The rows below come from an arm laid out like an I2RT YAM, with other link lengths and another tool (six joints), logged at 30 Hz.
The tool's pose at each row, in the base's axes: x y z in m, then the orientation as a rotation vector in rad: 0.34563 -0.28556 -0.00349 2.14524 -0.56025 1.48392; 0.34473 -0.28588 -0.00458 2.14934 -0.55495 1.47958; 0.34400 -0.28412 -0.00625 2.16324 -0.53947 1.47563; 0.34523 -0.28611 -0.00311 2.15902 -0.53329 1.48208; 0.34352 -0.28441 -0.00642 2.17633 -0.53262 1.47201; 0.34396 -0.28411 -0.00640 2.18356 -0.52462 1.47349; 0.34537 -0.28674 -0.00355 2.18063 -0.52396 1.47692; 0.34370 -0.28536 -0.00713 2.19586 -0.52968 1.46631; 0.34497 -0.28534 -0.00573 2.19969 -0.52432 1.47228
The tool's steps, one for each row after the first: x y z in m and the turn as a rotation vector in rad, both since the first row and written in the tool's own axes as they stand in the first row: -0.00130 0.00061 -0.00015 0.00200 -0.00314 -0.00447; -0.00323 -0.00063 -0.00123 0.01378 -0.00923 -0.01330; 0.00026 0.00073 -0.00009 0.01573 -0.00266 -0.01560; -0.00353 -0.00015 -0.00136 0.02298 -0.01651 -0.01638; -0.00339 -0.00064 -0.00122 0.03096 -0.01802 -0.01934; -0.00007 0.00109 0.00052 0.03082 -0.01470 -0.01899; -0.00408 0.00041 -0.00045 0.03471 -0.02897 -0.01619; -0.00234 -0.00013 0.00006 0.04187 -0.02708 -0.01627
